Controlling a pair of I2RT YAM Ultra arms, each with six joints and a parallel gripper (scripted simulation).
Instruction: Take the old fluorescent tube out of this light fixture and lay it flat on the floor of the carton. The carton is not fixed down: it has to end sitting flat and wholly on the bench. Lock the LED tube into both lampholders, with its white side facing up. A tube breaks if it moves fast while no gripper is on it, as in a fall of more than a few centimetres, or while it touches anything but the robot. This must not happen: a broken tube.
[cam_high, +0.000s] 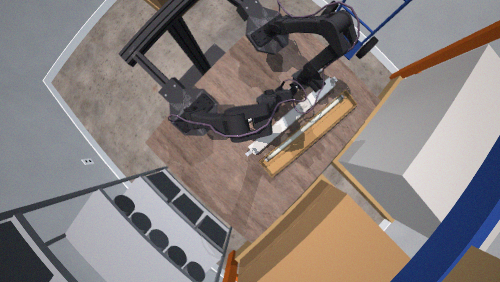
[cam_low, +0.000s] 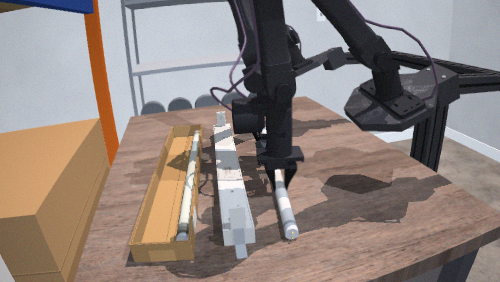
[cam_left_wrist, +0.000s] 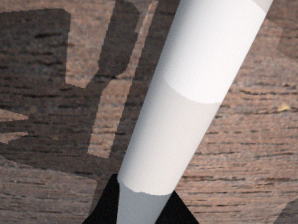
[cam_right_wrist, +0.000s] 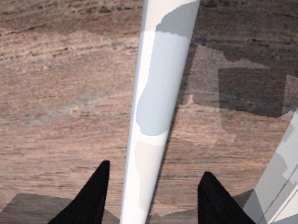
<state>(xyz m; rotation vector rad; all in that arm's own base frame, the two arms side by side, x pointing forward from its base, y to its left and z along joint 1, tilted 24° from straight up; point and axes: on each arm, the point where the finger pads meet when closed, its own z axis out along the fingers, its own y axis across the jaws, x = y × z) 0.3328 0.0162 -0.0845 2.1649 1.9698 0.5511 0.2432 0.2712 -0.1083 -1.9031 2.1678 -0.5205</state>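
My right hand is 140 mm short of the grey light fixture, 80 mm to the right of it and 10 mm above it. Round my right hand: old fluorescent tube: 240 mm ahead, 70 mm to the left, 50 mm below; then LED tube: 120 mm to the left, 50 mm below, 20 mm ahead; then carton: 280 mm ahead, 70 mm to the left, 40 mm below.
My left gripper is now 120 mm to the left of the LED tube and 30 mm past it. The rest, counted from my left hand: old fluorescent tube (190 mm ahead, 160 mm to the right); carton (230 mm ahead, 170 mm to the right, 10 mm above); grey light fixture (160 mm to the right, 90 mm ahead, 40 mm above).
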